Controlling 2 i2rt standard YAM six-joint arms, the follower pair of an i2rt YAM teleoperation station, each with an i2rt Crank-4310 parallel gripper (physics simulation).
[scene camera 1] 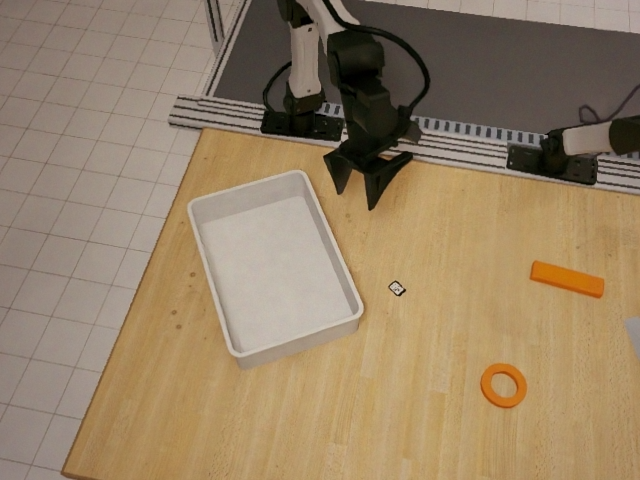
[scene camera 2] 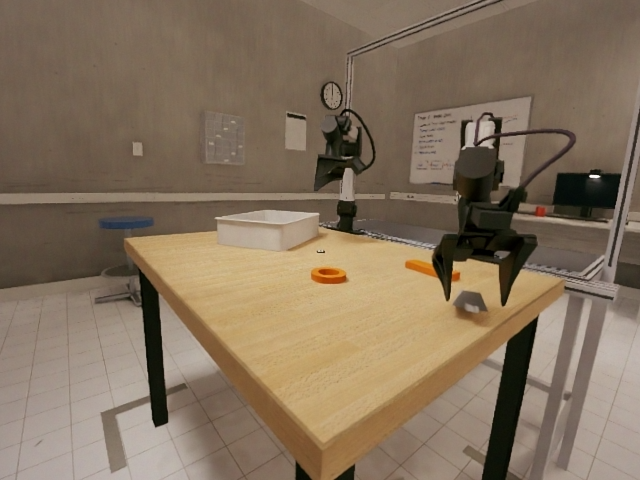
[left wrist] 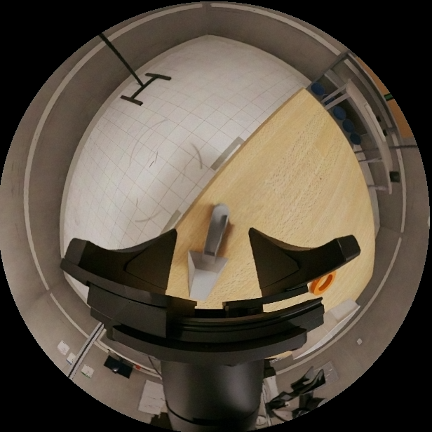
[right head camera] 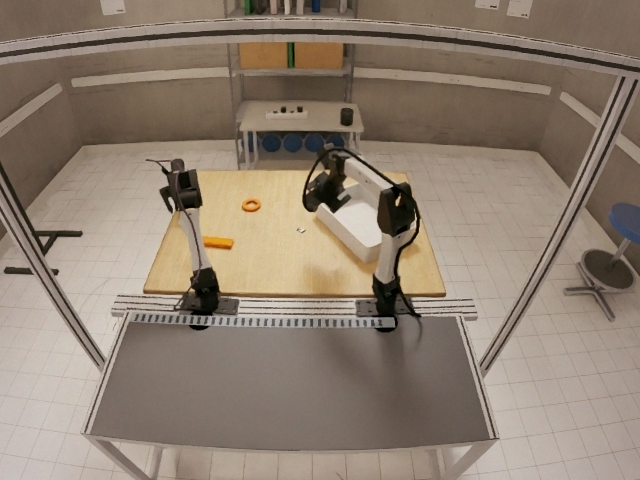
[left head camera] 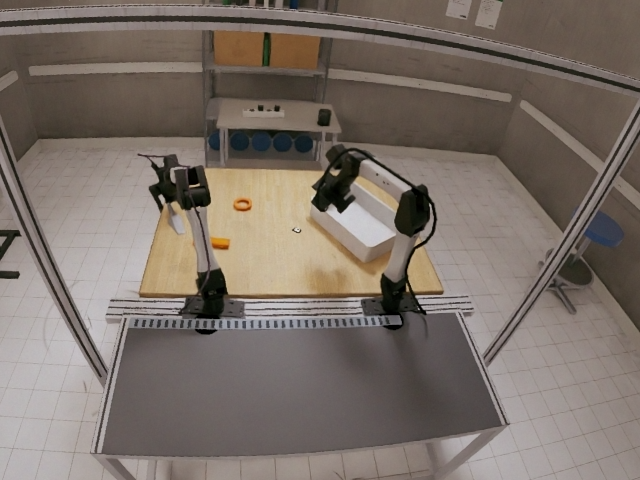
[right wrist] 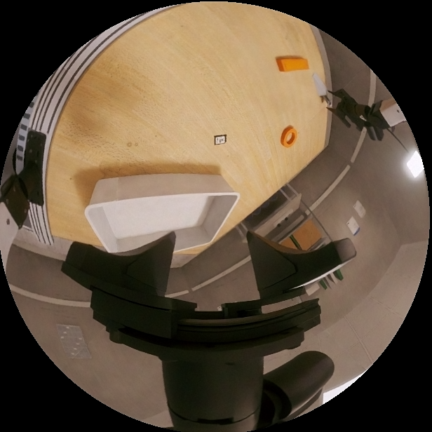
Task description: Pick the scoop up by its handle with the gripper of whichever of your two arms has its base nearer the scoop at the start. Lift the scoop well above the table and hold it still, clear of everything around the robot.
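Frame: origin at the left arm's base, x right, y ahead, z up, level; metres.
Seen in the pictures: left gripper, between the fingertips: (scene camera 2: pixel 475 303) (left head camera: pixel 169 207); right gripper, between the fingertips: (scene camera 1: pixel 355 201) (scene camera 2: pixel 315 185); left arm's base, origin of its link: (scene camera 1: pixel 550 166) (scene camera 2: pixel 471 258) (right head camera: pixel 210 305) (left head camera: pixel 214 308); right arm's base, origin of its link: (scene camera 1: pixel 302 127) (scene camera 2: pixel 345 231) (right head camera: pixel 384 307) (left head camera: pixel 388 306).
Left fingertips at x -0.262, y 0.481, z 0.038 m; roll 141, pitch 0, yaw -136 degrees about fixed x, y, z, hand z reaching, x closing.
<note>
Offsets run from my left fingertips to a thing's top centre.
The grey scoop {dx +0.034, dy -0.049, dz +0.005 m} (left head camera: pixel 175 222) (scene camera 2: pixel 470 301) (right wrist: pixel 319 84) lies on the table near its left edge in the left head camera. In the left wrist view its handle (left wrist: pixel 216 239) points away from the palm, and its blade (left wrist: pixel 205 280) is nearer the palm. My left gripper (left wrist: pixel 212 229) (scene camera 2: pixel 475 301) is open above the scoop, with the handle showing between its fingers and nothing gripped. In scene camera 1 a part of the scoop (scene camera 1: pixel 634 333) shows at the right edge. My right gripper (scene camera 1: pixel 355 200) (right wrist: pixel 210 232) is open and empty beside the white tray, above the table.
An orange block {dx +0.209, dy -0.178, dz -0.009 m} (scene camera 1: pixel 567 279) (scene camera 2: pixel 431 269) and an orange ring {dx +0.305, dy +0.081, dz -0.014 m} (scene camera 1: pixel 485 384) (scene camera 2: pixel 328 280) lie near the scoop. The white tray {dx +0.794, dy -0.025, dz +0.061 m} (scene camera 1: pixel 297 348) (scene camera 2: pixel 248 235) stands farther off. A small black-and-white marker {dx +0.539, dy -0.065, dz -0.027 m} (scene camera 1: pixel 396 288) lies between tray and block.
</note>
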